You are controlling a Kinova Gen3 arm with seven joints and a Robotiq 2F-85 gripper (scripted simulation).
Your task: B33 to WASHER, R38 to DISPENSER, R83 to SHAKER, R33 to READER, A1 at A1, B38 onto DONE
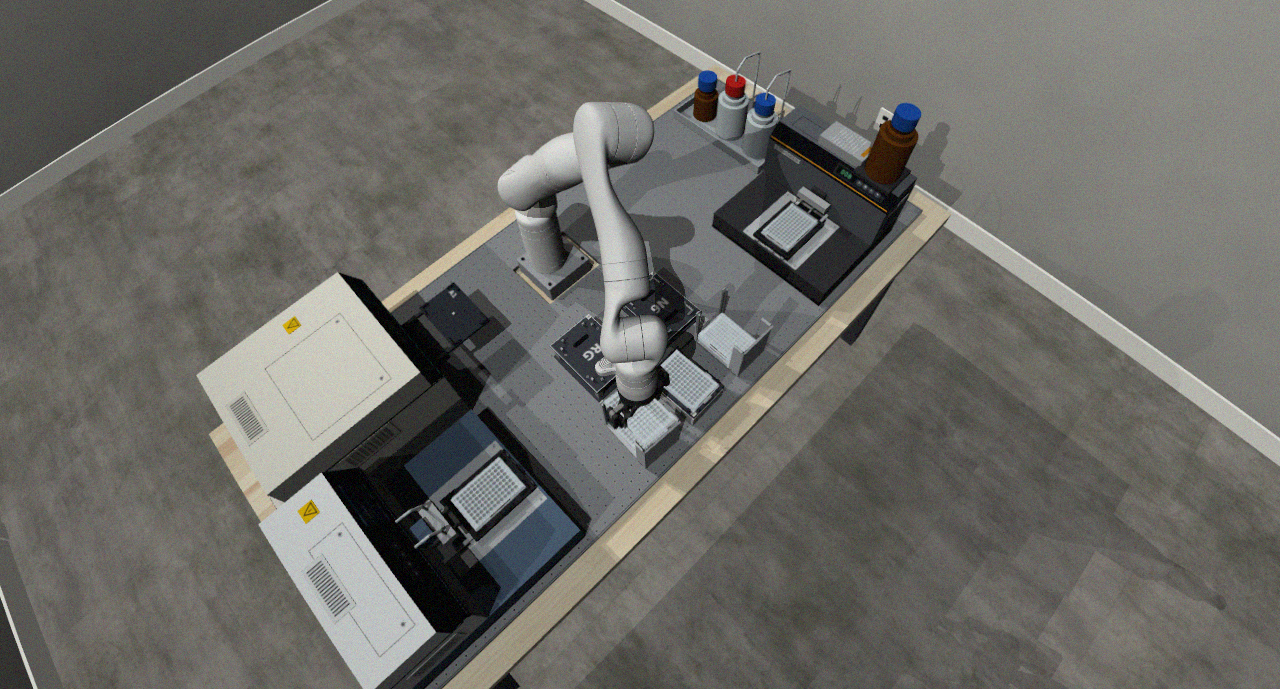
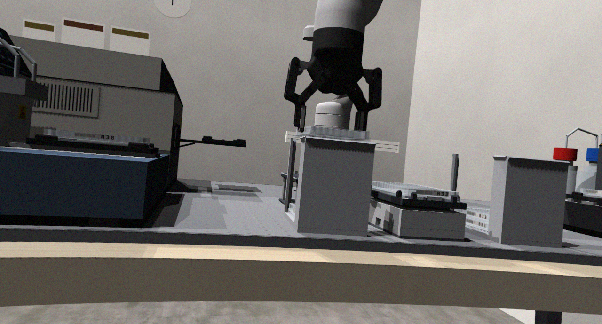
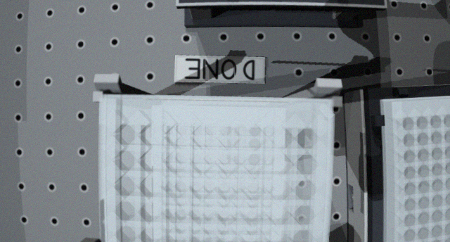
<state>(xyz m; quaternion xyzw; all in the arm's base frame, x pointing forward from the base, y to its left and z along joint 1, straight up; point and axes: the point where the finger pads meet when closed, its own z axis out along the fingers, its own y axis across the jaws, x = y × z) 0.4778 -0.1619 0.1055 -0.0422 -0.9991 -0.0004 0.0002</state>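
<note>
My hand is 14 cm to the right of the plate R33 and 8 cm above it. The rest, counted from my hand: RG nest: 20 cm behind, 5 cm to the left, 9 cm below; then plate B38: 1 cm below; then plate B33: 30 cm to the left, 12 cm below.
</note>
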